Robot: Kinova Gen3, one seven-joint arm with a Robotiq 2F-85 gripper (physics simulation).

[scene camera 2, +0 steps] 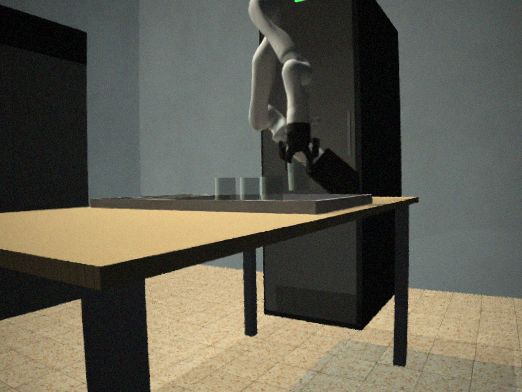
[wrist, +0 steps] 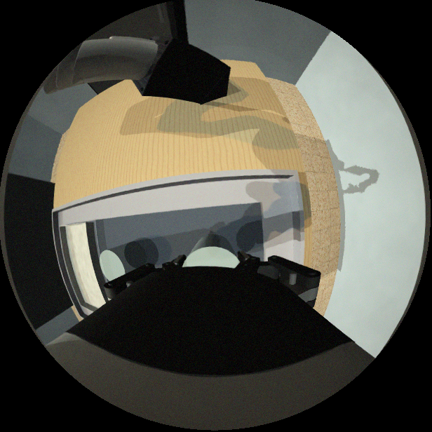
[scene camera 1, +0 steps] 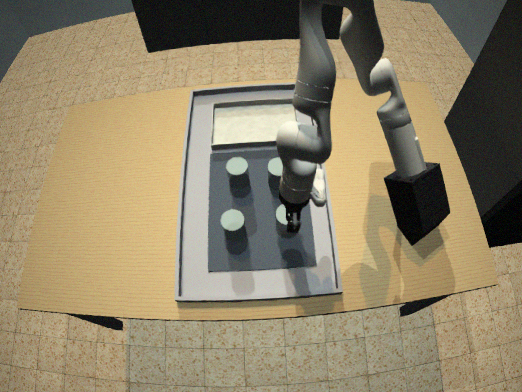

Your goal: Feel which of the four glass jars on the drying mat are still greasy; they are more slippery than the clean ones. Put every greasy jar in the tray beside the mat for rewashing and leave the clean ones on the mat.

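Places are measured from the arm's base along level axes (x ahead, y left, z up), in millimetres.
Pixels of known places: gripper, between the fingertips: (scene camera 2: 298, 172) (scene camera 1: 289, 218); arm's base, origin of its link: (scene camera 2: 316, 160) (scene camera 1: 411, 170).
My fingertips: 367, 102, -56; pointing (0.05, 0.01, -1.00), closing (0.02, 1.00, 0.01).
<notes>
For each thing: its top centre in the pictures, then the offset to it from my fingertips, as dx, dy, dz. "spot": a spot on its surface instead. Level surfaces: height alone.
- front-right jar, centre of its top: (scene camera 1: 288, 214) (scene camera 2: 298, 162) +6, +1, +32
- front-left jar, centre of its top: (scene camera 1: 232, 219) (scene camera 2: 271, 176) +154, -11, -13
- back-left jar, centre of its top: (scene camera 1: 236, 165) (scene camera 2: 225, 177) +141, -186, -13
- partly hidden back-right jar, centre of its top: (scene camera 1: 278, 166) (scene camera 2: 249, 177) +19, -176, -13
- dark drying mat, height of its surface: dz -99
- cream-floored tray, centre of its top: (scene camera 1: 254, 119) (scene camera 2: 182, 195) +87, -417, -72
- raised rim, a spot on its surface: (scene camera 2: 215, 206) spot: +330, -78, -90
- wooden table, height of its surface: dz -103
My gripper (scene camera 1: 293, 226) (scene camera 2: 300, 161) (wrist: 211, 260) is shut on the front-right jar (scene camera 1: 282, 215) (scene camera 2: 294, 177) (wrist: 212, 254). In the second scene view this jar hangs upright a little above the mat, higher than the others. The front-left jar (scene camera 1: 232, 220), the back-left jar (scene camera 1: 237, 166) and the partly hidden back-right jar (scene camera 1: 275, 167) stand upright on the dark drying mat (scene camera 1: 265, 250) (wrist: 190, 221). One of them also shows as a jar (wrist: 112, 265) at the left in the wrist view. The cream-floored tray (scene camera 1: 250, 125) (wrist: 79, 260) lies behind the mat, its right end hidden by the arm.
A raised rim (scene camera 1: 183, 200) (scene camera 2: 215, 206) runs around mat and tray on the wooden table (scene camera 1: 110, 200) (scene camera 2: 125, 230). The arm's black base block (scene camera 1: 417, 205) (wrist: 187, 72) stands at the right of the table. A tall dark cabinet (scene camera 2: 312, 250) stands behind the table.
</notes>
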